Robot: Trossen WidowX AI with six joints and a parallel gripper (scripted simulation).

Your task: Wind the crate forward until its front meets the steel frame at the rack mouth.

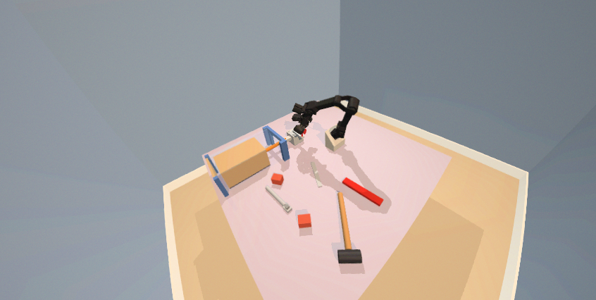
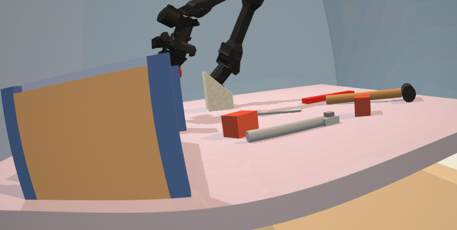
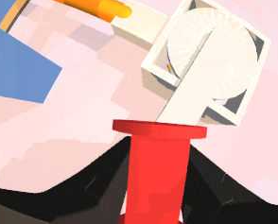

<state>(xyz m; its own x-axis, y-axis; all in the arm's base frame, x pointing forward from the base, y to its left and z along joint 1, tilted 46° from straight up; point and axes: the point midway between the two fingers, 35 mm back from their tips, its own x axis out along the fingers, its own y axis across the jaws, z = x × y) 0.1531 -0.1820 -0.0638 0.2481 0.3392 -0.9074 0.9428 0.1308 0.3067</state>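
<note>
The blue frame lies 14 cm ahead of my gripper tip, 11 cm to the right of it and 3 cm below it. From my gripper tip the other things lie so: red knob (2 cm to the left); then pale crank arm (3 cm below, 2 cm to the right, 1 cm behind); then pale winch (10 cm below, 9 cm to the right, 4 cm behind).
</note>
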